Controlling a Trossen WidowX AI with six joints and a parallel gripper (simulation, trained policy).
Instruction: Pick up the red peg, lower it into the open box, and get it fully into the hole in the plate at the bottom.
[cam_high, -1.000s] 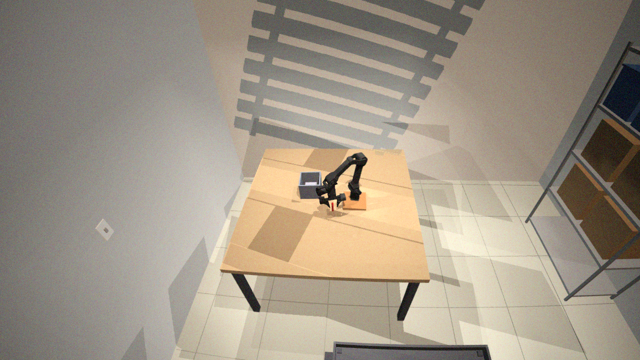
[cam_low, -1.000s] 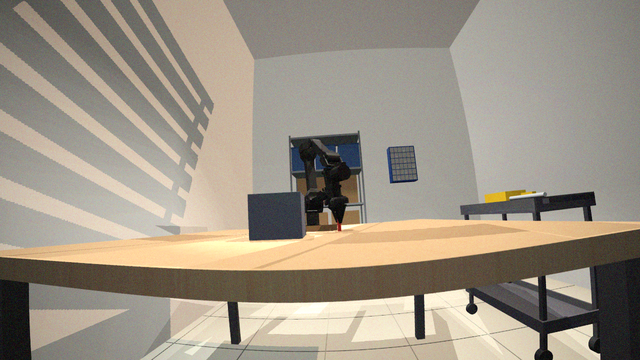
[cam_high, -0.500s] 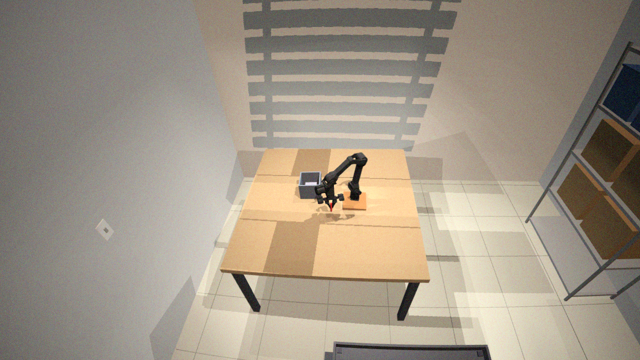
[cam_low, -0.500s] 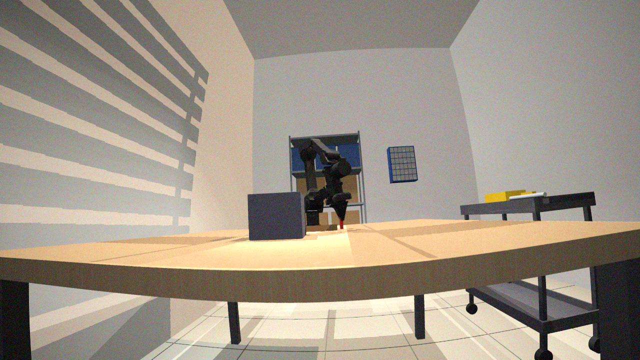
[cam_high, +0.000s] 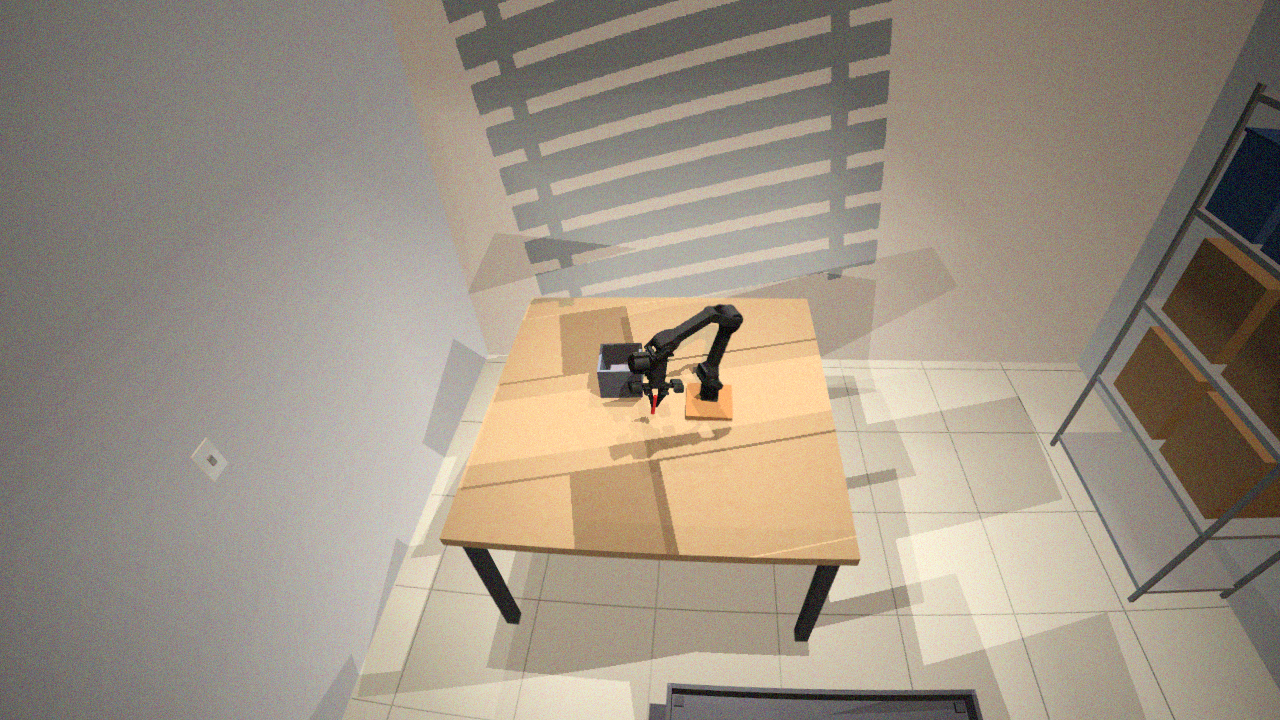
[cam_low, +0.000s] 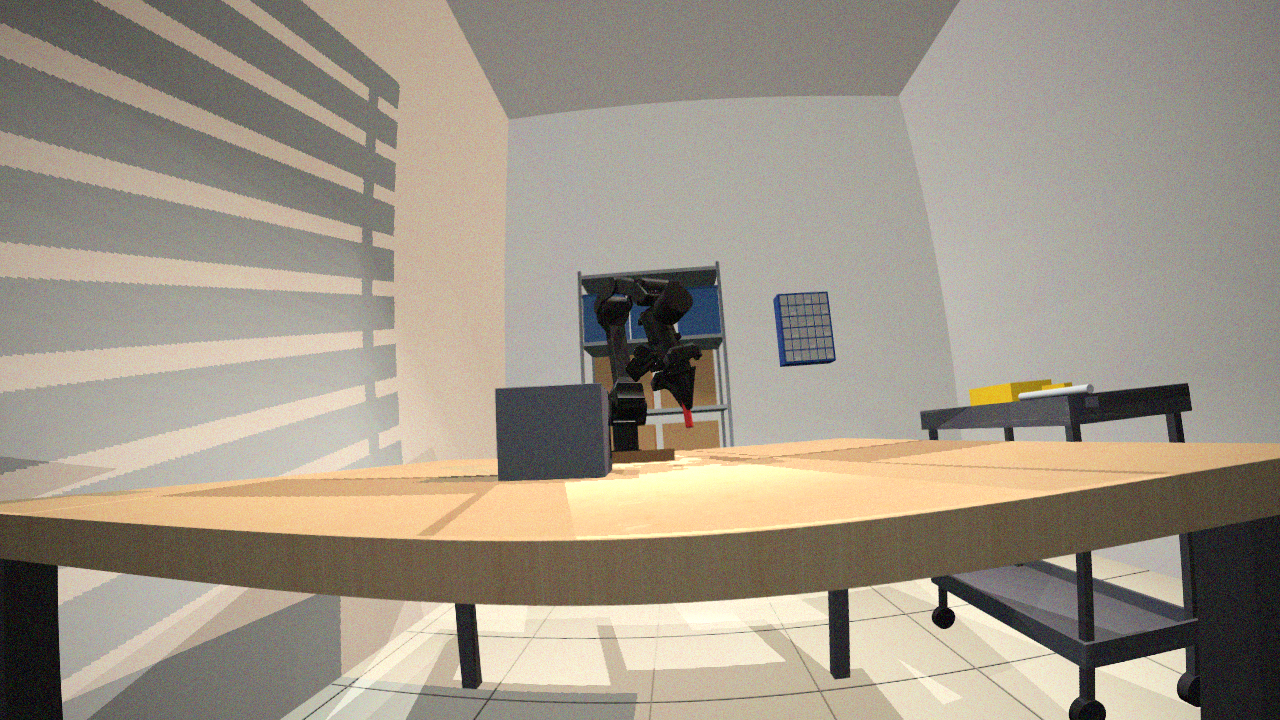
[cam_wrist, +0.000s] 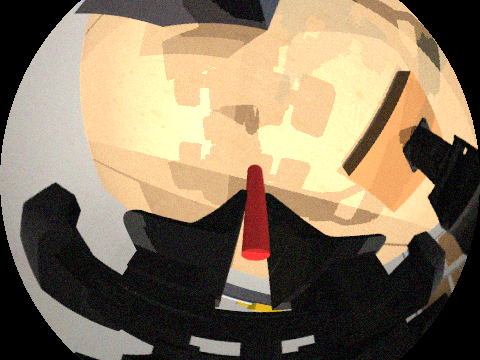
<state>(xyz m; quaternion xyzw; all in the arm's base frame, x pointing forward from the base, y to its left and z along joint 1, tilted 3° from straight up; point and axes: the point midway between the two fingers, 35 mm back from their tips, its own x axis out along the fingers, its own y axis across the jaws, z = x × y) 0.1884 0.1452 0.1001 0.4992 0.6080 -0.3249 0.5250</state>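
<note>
My gripper tip is now 21 cm to the left of the plate, 16 cm short of it and 5 cm above it. Round my gripper tip: red peg 1 cm above.
</note>
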